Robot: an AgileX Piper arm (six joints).
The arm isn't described. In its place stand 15 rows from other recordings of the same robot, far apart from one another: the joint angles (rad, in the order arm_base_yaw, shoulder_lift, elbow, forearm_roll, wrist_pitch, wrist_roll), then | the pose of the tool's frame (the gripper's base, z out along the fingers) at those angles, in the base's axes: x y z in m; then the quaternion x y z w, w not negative.
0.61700 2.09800 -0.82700 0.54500 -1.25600 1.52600 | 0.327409 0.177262 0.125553 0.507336 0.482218 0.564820 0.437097
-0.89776 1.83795 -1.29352 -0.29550 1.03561 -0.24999 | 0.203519 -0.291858 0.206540 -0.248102 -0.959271 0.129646 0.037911
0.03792 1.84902 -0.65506 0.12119 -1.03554 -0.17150 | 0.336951 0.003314 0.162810 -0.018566 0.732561 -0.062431 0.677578
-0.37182 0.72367 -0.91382 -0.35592 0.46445 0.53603 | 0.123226 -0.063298 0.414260 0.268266 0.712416 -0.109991 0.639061
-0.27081 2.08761 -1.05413 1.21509 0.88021 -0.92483 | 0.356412 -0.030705 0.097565 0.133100 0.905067 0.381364 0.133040
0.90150 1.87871 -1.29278 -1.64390 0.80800 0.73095 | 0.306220 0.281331 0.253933 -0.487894 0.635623 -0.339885 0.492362
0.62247 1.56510 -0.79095 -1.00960 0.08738 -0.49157 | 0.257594 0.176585 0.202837 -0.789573 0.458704 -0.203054 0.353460
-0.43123 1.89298 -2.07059 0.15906 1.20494 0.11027 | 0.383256 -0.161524 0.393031 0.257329 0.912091 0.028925 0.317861
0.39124 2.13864 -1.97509 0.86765 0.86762 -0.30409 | 0.434060 0.236330 0.293867 -0.143921 0.865937 0.400636 0.262546
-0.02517 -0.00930 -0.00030 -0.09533 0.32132 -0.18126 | 0.053320 -0.004079 0.184975 -0.086776 0.776578 -0.103899 0.615306
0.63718 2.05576 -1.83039 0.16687 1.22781 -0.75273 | 0.341876 0.270756 0.254157 -0.619529 0.774115 0.074921 0.106379
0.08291 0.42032 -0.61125 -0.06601 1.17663 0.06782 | 0.049926 -0.001413 0.292454 -0.009032 0.943476 -0.008028 0.331220
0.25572 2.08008 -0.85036 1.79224 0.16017 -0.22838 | 0.321248 0.098623 0.051366 0.577185 0.780130 0.227582 0.080383
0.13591 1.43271 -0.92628 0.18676 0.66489 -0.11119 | 0.276322 0.048310 0.246499 -0.062163 0.966013 0.076475 0.238969
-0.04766 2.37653 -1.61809 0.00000 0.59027 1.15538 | 0.467643 -0.022305 0.065309 0.559143 0.814637 0.081015 0.131002
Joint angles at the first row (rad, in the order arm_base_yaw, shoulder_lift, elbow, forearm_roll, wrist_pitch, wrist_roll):
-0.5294 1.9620 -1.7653 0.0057 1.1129 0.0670
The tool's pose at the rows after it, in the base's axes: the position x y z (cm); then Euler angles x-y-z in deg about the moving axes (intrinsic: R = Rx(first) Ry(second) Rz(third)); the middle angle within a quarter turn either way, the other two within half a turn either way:
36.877 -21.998 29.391 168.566 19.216 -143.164
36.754 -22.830 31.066 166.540 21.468 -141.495
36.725 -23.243 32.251 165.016 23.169 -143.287
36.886 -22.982 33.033 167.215 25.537 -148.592
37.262 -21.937 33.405 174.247 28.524 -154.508
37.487 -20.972 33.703 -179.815 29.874 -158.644
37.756 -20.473 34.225 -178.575 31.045 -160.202
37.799 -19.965 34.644 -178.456 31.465 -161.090
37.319 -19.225 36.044 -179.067 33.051 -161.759
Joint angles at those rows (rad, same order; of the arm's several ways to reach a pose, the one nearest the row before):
-0.5397 1.9621 -1.8224 0.0094 1.1301 0.0670
-0.5579 1.9620 -1.8816 0.0110 1.1384 0.0670
-0.5665 1.9621 -1.9229 0.0116 1.1413 0.0181
-0.5708 1.9620 -1.9513 0.0709 1.1570 -0.0857
-0.5708 1.9620 -1.9642 0.1992 1.1922 -0.1810
-0.5673 1.9621 -1.9736 0.2902 1.2334 -0.2293
-0.5587 1.9620 -1.9908 0.3131 1.2408 -0.2408
-0.5481 1.9533 -1.9926 0.3131 1.2424 -0.2431
-0.5390 1.9201 -1.9926 0.3131 1.2430 -0.2431

